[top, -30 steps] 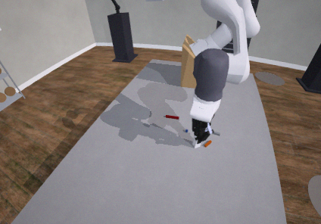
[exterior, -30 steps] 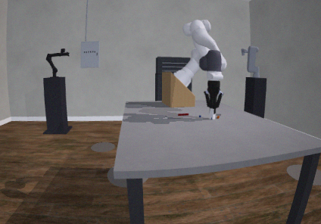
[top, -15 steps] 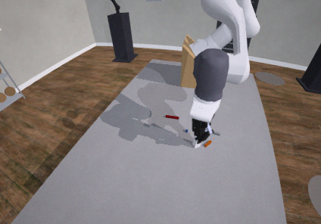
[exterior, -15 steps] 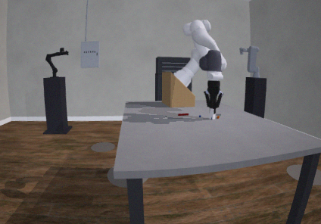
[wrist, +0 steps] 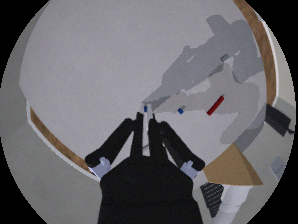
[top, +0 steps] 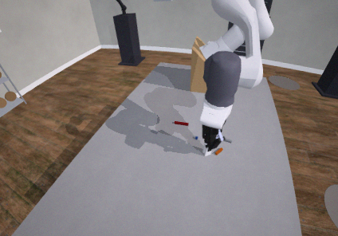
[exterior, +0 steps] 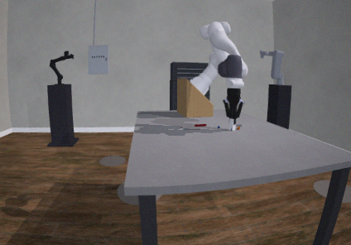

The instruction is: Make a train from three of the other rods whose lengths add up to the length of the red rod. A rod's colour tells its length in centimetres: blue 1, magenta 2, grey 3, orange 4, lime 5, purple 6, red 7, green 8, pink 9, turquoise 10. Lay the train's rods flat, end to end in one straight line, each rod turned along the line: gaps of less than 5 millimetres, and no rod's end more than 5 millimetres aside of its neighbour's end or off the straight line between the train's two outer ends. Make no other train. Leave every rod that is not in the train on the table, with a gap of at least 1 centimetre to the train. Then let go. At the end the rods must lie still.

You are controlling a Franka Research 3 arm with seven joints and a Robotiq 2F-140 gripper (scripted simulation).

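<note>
My hand is 140 mm to the left of the red rod, 140 mm past it and 30 mm above it. Round my hand: orange rod: 50 mm to the left, 30 mm below, 20 mm behind.
</note>
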